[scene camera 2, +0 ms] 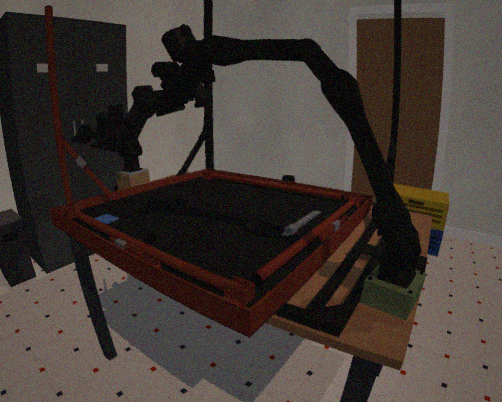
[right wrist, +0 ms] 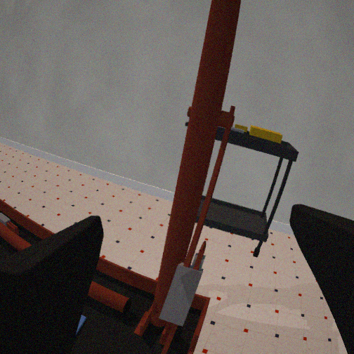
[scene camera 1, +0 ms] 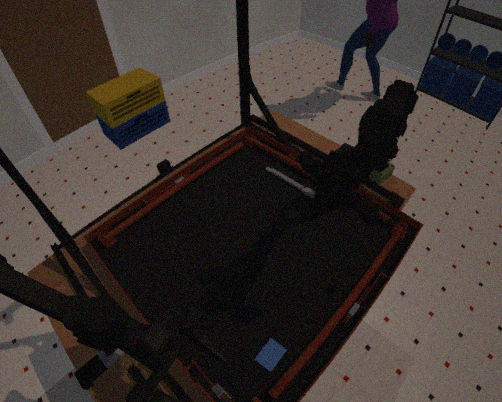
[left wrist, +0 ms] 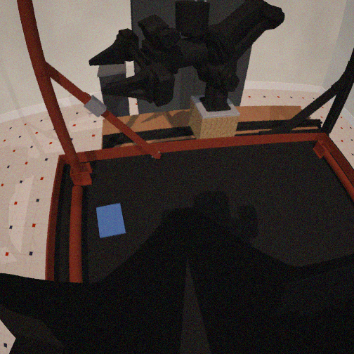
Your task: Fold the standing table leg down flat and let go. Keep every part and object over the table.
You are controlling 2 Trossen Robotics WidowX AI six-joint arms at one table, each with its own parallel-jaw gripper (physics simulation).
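Seen in the pictures: left gripper, fingertip midpoint: (scene camera 2: 157, 114) (scene camera 1: 306, 219); right gripper, fingertip midpoint: (scene camera 2: 81, 142) (scene camera 1: 213, 386); left arm's base, link origin: (scene camera 2: 396, 276); right arm's base, link origin: (scene camera 2: 132, 170).
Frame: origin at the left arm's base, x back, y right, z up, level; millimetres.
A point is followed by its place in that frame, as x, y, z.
Note:
A red table leg (scene camera 2: 52, 100) @[-833, -346, 352] (left wrist: 42, 85) (right wrist: 197, 135) stands upright at a corner of the upturned table (scene camera 2: 165, 284) @[-315, -302, -5] (left wrist: 200, 145), at the left in scene camera 2. Its slanted brace (left wrist: 127, 130) (right wrist: 212, 185) has a grey sleeve (scene camera 2: 81, 161) @[-867, -266, 155] (left wrist: 95, 105) (right wrist: 181, 295) and runs down to the rim. My right gripper (left wrist: 94, 75) (right wrist: 199, 221) is open and empty, its fingers pointing toward the leg. In the right wrist view the leg appears between the fingers, beyond their tips. My left gripper (left wrist: 183, 217) is shut on nothing, above the dark table underside.
A blue square (scene camera 1: 271, 354) @[-736, -251, -5] (scene camera 2: 106, 219) @[-726, -254, -5] (left wrist: 111, 220) and a grey bar (scene camera 1: 290, 181) @[-325, 144, -8] (scene camera 2: 302, 222) @[-311, 124, -8] lie on the underside. Red bars (scene camera 2: 305, 250) @[-220, 3, -14] lie along the rims. Dark posts (scene camera 1: 243, 60) @[-219, 551, 261] (scene camera 2: 208, 100) @[-1055, 421, 320] with braces stand behind. A cart (right wrist: 235, 219) stands beyond the leg.

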